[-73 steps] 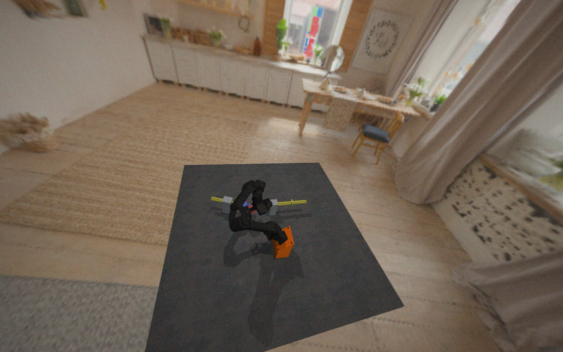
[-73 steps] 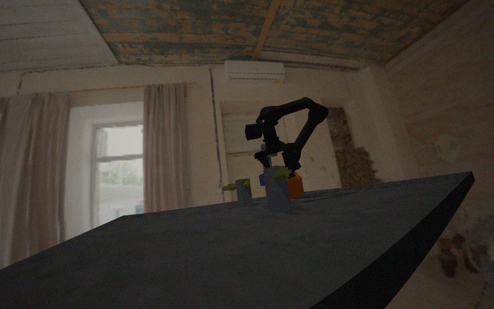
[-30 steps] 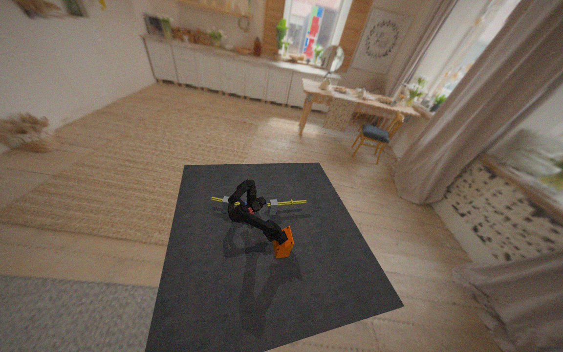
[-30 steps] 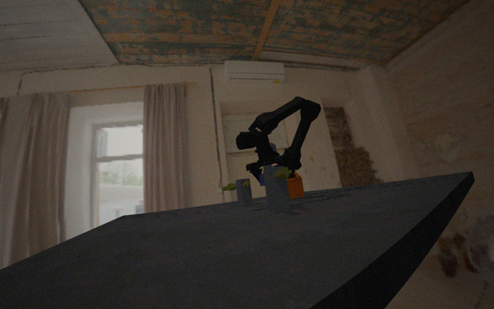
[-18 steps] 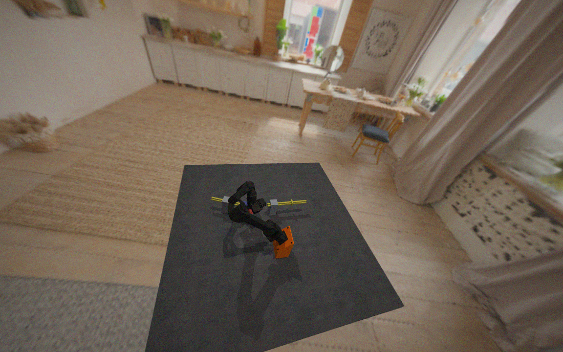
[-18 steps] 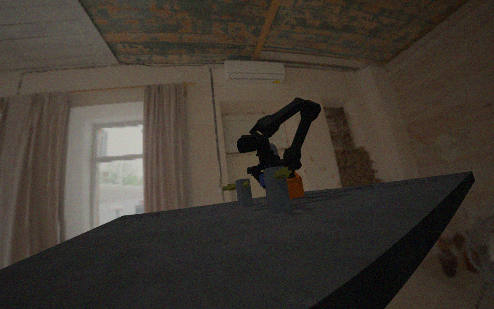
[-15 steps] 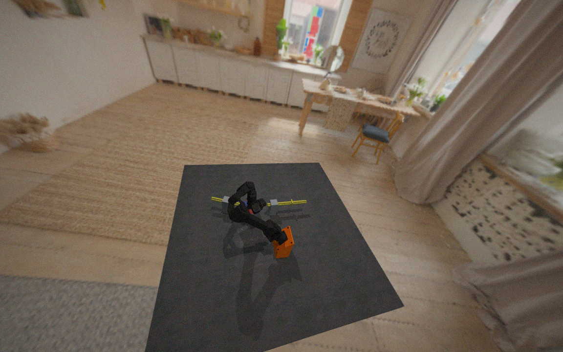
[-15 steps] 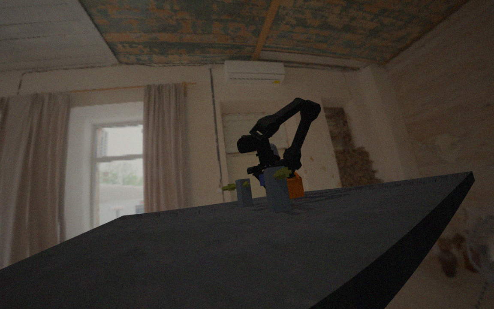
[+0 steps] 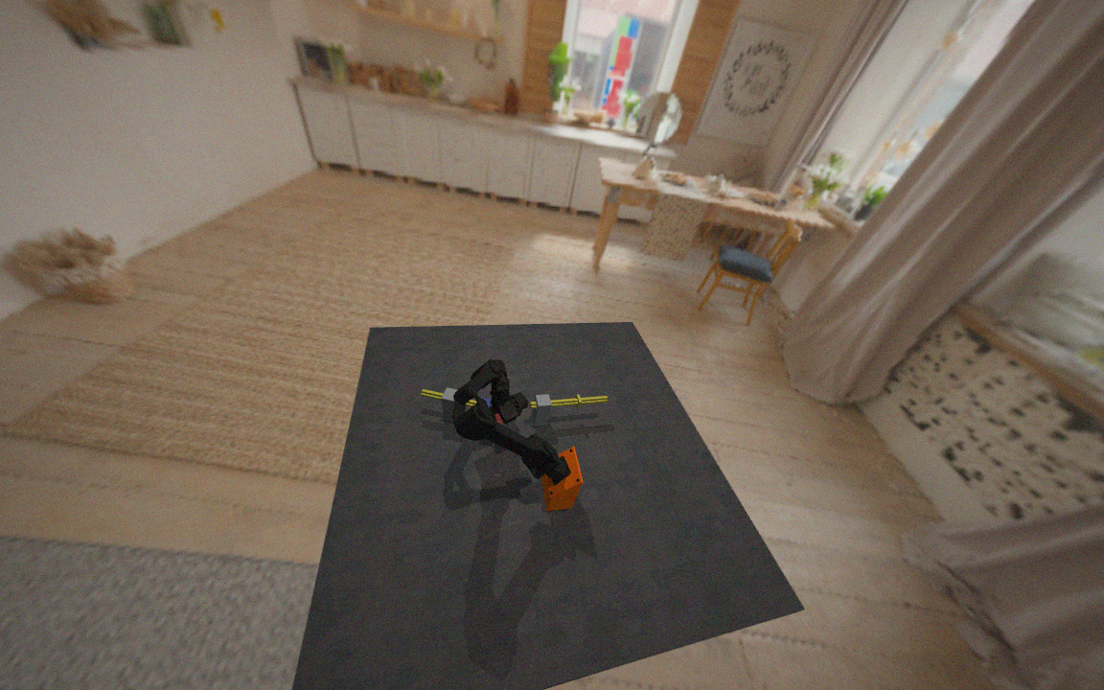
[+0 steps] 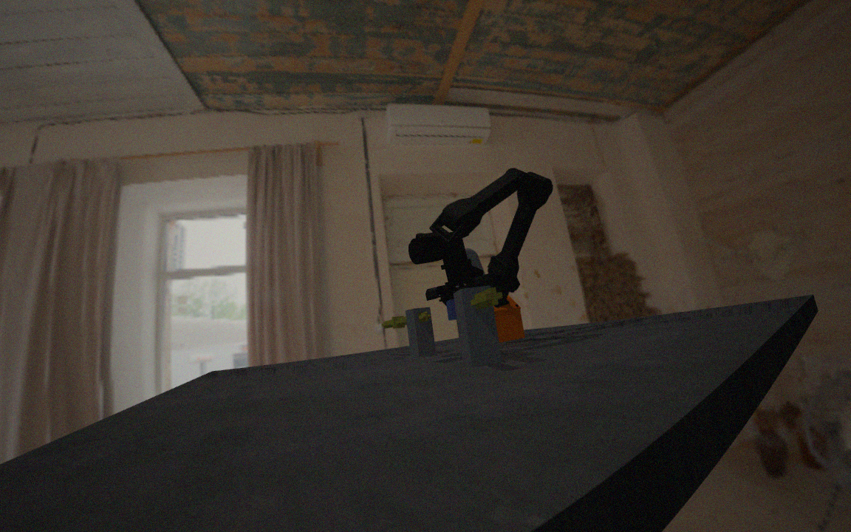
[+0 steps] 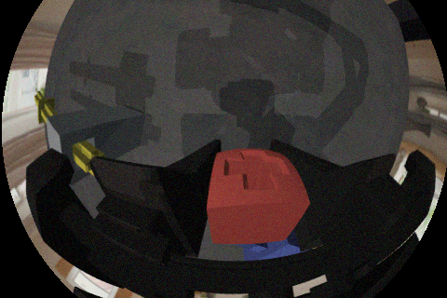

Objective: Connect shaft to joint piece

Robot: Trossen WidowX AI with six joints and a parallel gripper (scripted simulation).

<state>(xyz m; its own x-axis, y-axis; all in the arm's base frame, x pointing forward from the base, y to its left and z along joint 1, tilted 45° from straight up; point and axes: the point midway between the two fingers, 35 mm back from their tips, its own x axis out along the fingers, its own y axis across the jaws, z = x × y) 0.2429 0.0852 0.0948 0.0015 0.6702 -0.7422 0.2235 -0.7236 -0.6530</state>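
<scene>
My gripper tip is now 40 mm below the red square joint piece and 20 mm short of it.
</scene>
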